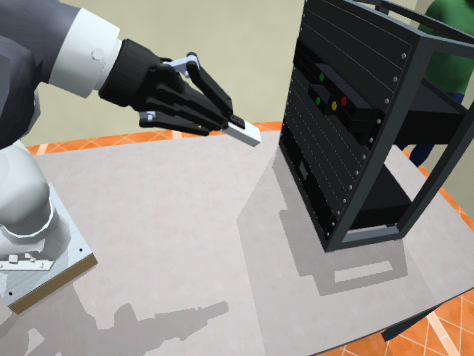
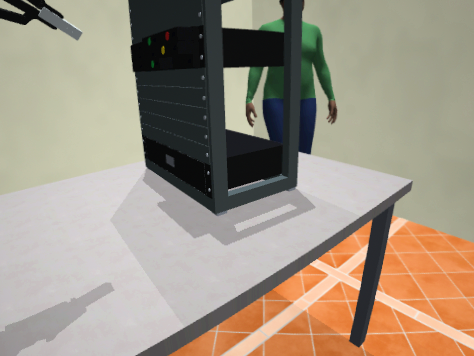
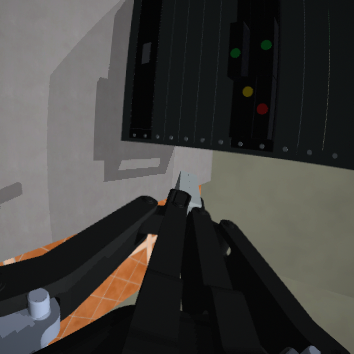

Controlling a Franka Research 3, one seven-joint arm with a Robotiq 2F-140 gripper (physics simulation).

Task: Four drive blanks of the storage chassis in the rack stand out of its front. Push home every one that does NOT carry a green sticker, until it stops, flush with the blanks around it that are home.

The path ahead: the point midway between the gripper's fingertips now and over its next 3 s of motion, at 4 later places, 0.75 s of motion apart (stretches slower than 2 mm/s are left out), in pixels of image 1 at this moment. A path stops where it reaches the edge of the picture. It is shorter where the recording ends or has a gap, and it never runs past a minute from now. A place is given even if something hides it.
My gripper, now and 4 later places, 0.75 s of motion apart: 256,137; 275,106; 290,98; 302,95; 311,93
